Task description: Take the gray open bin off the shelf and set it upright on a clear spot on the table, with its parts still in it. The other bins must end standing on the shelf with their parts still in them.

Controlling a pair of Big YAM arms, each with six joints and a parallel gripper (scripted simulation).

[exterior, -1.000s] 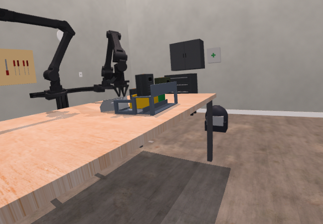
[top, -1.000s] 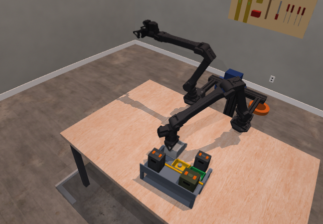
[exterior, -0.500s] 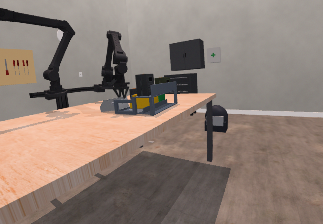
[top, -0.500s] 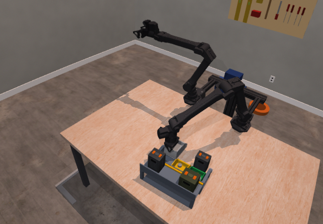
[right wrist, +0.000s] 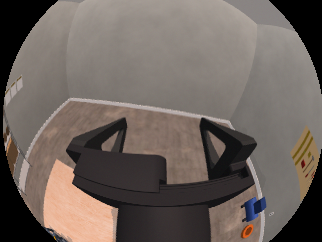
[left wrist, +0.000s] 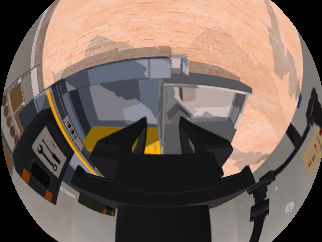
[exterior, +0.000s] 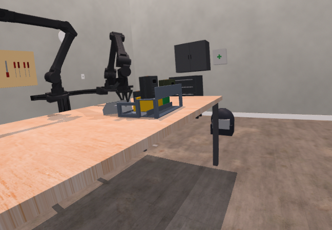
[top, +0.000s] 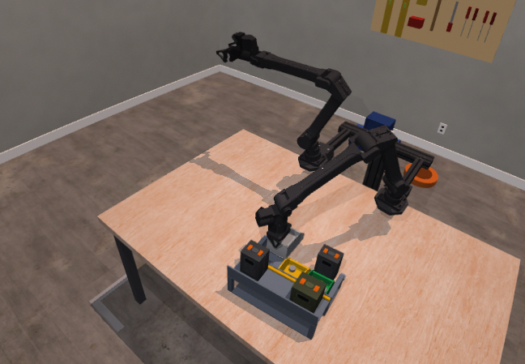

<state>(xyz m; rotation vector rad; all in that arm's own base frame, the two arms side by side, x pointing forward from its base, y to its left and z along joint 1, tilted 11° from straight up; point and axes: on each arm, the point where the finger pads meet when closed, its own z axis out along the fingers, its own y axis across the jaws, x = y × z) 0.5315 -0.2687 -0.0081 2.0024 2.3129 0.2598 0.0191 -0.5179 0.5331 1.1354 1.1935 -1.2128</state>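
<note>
The gray open bin is 8 cm behind my left hand, 1 cm to the right of it and 4 cm below it. Also, from my left hand: yellow bin (7 cm ahead, 13 cm to the left, 4 cm below); gray shelf (10 cm ahead, 14 cm to the left, 2 cm below); green bin (5 cm ahead, 24 cm to the left, 4 cm below).
</note>
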